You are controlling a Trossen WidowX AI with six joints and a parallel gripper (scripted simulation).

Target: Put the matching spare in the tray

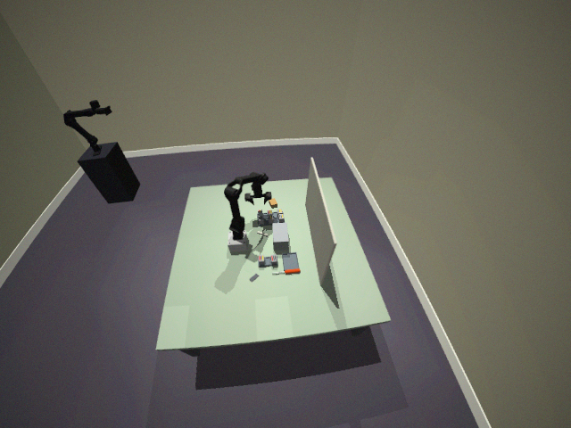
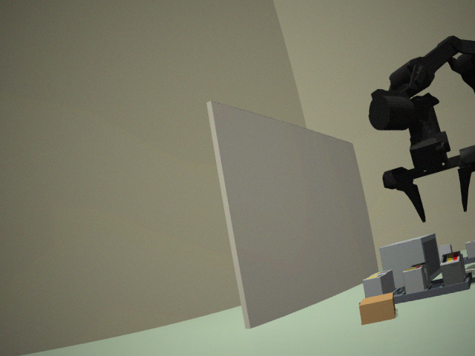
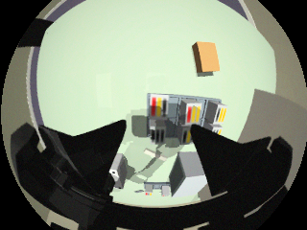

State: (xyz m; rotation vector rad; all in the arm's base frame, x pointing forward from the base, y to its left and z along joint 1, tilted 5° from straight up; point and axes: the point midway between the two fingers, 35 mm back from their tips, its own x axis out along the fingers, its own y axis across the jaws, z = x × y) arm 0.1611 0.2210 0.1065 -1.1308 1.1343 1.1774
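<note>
Now: gripper tip 24 cm to the left of the grey mounted unit, 12 cm short of it and 8 cm above it. From my gripper tip the other things lie so: tall grey panel (35 cm ahead, 27 cm to the right, 10 cm above).
</note>
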